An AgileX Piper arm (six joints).
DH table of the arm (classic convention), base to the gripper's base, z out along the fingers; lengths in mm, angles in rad. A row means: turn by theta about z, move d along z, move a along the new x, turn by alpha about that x. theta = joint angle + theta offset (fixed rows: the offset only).
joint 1: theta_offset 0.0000; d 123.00; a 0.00; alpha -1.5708
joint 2: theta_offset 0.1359; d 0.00; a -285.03; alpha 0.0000
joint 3: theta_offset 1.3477; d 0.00; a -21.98; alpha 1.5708
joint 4: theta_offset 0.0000; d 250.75; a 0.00; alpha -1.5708
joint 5: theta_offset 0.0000; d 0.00; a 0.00; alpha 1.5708
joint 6: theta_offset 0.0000; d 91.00; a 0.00; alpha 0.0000
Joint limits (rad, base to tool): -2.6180..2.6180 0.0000..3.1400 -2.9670..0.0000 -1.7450..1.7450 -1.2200..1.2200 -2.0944..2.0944
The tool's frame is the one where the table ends.
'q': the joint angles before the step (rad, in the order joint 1, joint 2, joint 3, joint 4, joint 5, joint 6). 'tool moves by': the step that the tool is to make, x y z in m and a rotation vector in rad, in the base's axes. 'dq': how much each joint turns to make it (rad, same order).
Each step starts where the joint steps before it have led.
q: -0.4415, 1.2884, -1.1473, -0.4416, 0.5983, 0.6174
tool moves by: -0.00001, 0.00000, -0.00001, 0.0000, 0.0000, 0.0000
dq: 0.0000, 0.0000, 0.0001, 0.0000, 0.0000, 0.0000
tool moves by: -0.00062, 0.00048, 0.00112, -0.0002, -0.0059, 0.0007
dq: 0.0000, -0.0036, -0.0001, 0.0023, -0.0019, 0.0000
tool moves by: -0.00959, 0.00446, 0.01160, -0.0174, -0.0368, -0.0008
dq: 0.0000, -0.0424, 0.0000, 0.0001, 0.0019, 0.0000
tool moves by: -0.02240, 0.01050, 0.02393, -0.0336, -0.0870, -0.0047
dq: -0.0001, -0.0930, 0.0000, 0.0001, 0.0020, 0.0079
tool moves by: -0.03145, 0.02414, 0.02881, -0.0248, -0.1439, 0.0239
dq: 0.0411, -0.1362, 0.0071, -0.0040, -0.0017, 0.0451
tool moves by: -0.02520, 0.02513, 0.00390, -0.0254, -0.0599, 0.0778
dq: 0.0765, -0.1225, 0.0612, -0.0020, -0.0042, -0.0002
